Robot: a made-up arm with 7 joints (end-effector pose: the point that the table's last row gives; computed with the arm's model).
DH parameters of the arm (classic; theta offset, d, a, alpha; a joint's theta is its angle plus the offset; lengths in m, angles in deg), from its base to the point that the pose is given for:
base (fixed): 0 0 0 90
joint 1: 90 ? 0 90
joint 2: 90 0 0 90
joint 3: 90 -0.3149 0 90
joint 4: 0 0 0 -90
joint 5: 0 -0.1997 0 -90
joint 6: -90 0 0 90
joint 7: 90 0 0 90
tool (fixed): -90 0 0 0
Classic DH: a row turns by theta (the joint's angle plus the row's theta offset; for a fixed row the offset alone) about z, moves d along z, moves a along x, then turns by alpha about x.
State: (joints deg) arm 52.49 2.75 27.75 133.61 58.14 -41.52 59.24
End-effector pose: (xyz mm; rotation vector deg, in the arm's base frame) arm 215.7 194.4 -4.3 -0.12 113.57 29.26
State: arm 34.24 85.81 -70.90 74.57 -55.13 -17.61 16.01
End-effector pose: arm 169.3 472.5 -136.8 40.28 3.50 -133.18
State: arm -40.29 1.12 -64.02 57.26 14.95 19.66 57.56
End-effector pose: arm -219.2 -24.0 -372.4 -97.91 29.48 -30.70
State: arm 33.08 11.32 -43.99 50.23 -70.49 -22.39 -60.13
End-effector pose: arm 340.9 101.1 -320.9 54.05 -140.78 -69.59
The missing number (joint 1, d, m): -0.1187
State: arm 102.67 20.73 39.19 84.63 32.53 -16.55 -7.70
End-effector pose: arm 227.2 354.3 209.0 18.58 127.45 -56.95
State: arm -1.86 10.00 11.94 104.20 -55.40 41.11 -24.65
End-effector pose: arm 181.0 204.3 -260.9 92.63 -54.55 -2.31
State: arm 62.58 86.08 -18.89 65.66 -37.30 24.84 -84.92
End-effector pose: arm 155.5 511.0 113.2 -141.55 39.03 -19.08
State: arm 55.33 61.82 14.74 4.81 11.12 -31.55 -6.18
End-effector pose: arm 205.7 573.7 -122.6 67.45 -93.49 42.88
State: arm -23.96 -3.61 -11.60 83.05 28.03 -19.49 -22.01
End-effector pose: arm 41.0 57.6 -385.8 -4.41 -66.91 39.44
